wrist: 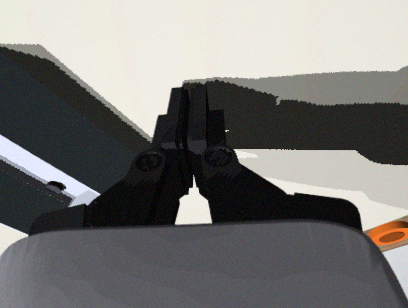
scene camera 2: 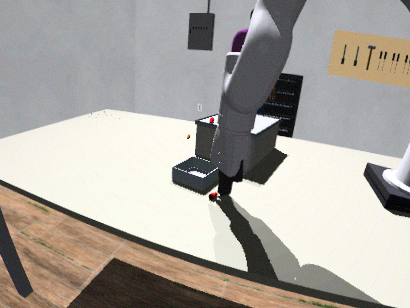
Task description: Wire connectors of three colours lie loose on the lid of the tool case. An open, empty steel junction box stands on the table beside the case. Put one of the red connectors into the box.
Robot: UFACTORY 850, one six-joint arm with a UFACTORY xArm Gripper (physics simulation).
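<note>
A red connector [scene camera 2: 213, 196] lies on the table in front of the steel junction box [scene camera 2: 186, 179] [wrist: 45, 105], beside the fingertips; it does not show in the wrist view. My gripper [scene camera 2: 225, 194] [wrist: 193, 110] is shut and empty, low over the table just to the right of that connector and of the box. The open box stands in front of the tool case [scene camera 2: 204, 141]. Another red connector [scene camera 2: 212, 120] lies on the case lid near its left corner. The arm hides part of the lid.
A small orange connector [scene camera 2: 188, 136] lies on the table left of the case. An orange part [wrist: 392, 237] with a hole shows at the right edge of the wrist view. The arm's black base [scene camera 2: 385, 187] is at the right. A person in purple [scene camera 2: 239, 41] is partly hidden behind the arm.
</note>
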